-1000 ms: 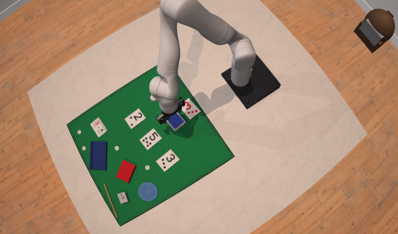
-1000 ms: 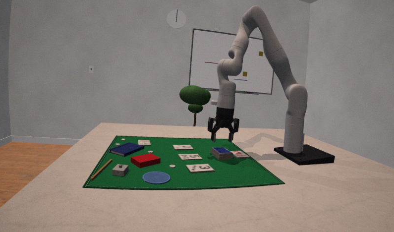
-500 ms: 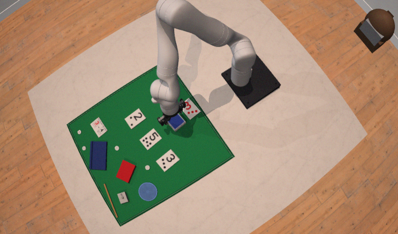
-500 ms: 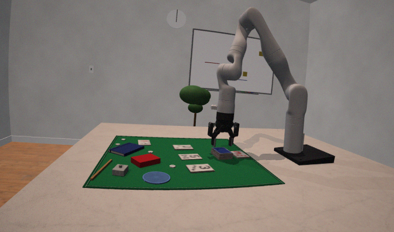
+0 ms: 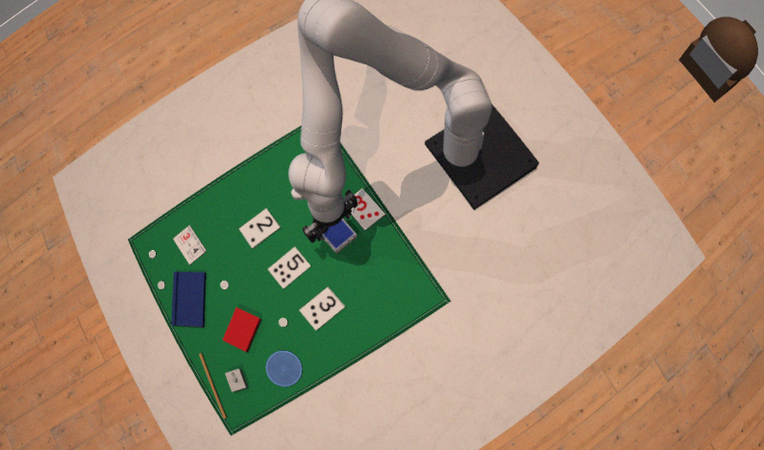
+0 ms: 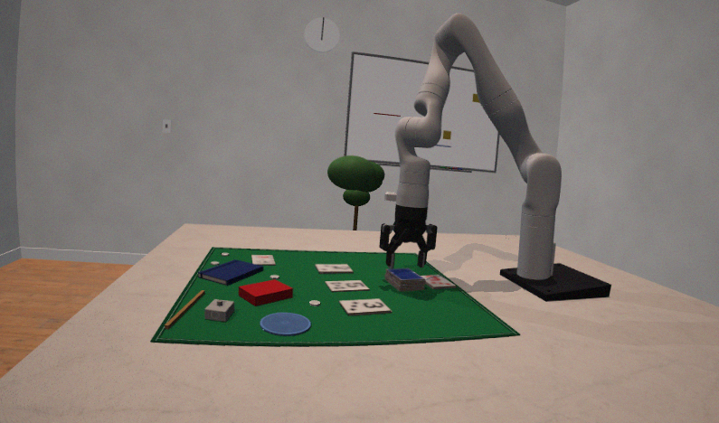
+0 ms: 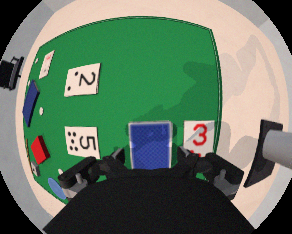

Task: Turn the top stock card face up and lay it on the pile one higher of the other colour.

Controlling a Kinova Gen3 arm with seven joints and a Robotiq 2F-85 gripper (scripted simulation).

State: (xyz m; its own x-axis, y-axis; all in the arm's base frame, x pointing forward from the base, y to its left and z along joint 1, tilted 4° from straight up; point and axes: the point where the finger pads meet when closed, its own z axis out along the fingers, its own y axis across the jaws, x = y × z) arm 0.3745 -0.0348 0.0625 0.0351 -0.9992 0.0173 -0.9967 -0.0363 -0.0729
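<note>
My gripper is now 3 cm above the card. The rest, counted from my hand: book 41 cm ahead, 10 cm to the right, 5 cm below; green mat 18 cm ahead, 2 cm to the right, 7 cm below; red box 33 cm ahead, 5 cm to the left, 4 cm below.
</note>
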